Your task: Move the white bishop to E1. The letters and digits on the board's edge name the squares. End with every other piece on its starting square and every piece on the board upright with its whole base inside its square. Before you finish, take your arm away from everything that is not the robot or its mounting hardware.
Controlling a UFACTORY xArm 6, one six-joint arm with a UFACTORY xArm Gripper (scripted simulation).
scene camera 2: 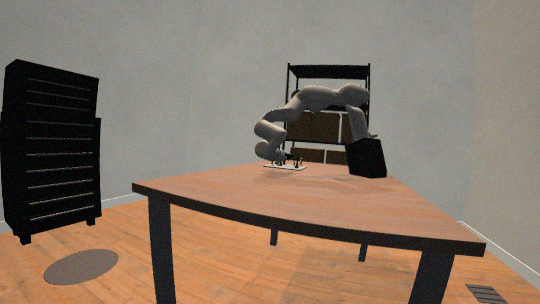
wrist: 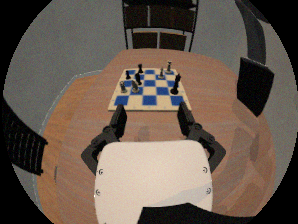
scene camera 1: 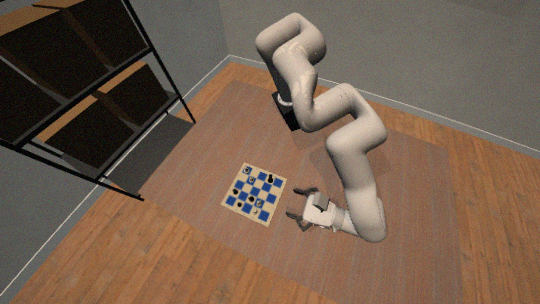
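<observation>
Blue-and-cream chessboard [scene camera 1: 269, 193], also visible in the wrist view [wrist: 154, 95]. Gripper [scene camera 1: 290, 201], wrist view too [wrist: 151, 109].
</observation>
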